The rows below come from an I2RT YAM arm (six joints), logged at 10 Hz.
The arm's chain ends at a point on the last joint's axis. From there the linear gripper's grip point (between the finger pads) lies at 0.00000 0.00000 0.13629 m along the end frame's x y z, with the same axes.
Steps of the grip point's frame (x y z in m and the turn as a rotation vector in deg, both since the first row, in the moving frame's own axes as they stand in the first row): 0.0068 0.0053 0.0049 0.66 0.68 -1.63; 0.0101 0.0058 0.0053 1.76 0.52 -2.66; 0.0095 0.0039 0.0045 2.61 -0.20 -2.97; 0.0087 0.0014 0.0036 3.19 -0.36 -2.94; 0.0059 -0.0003 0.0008 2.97 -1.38 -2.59; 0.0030 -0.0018 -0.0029 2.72 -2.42 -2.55; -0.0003 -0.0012 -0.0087 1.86 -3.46 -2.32; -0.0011 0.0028 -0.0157 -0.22 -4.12 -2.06; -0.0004 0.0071 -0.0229 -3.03 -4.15 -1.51; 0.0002 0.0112 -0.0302 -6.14 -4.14 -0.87; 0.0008 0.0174 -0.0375 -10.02 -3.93 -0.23
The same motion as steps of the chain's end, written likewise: 0.0052 0.0069 0.0049 0.66 0.68 -1.63; 0.0090 0.0100 0.0054 1.76 0.52 -2.66; 0.0101 0.0101 0.0046 2.61 -0.20 -2.97; 0.0098 0.0090 0.0038 3.19 -0.36 -2.94; 0.0093 0.0067 0.0010 2.97 -1.38 -2.59; 0.0089 0.0045 -0.0026 2.72 -2.42 -2.55; 0.0080 0.0031 -0.0084 1.86 -3.46 -2.32; 0.0087 0.0021 -0.0153 -0.22 -4.12 -2.06; 0.0094 -0.0002 -0.0224 -3.03 -4.15 -1.51; 0.0099 -0.0034 -0.0291 -6.14 -4.14 -0.87; 0.0100 -0.0063 -0.0351 -10.02 -3.93 -0.23
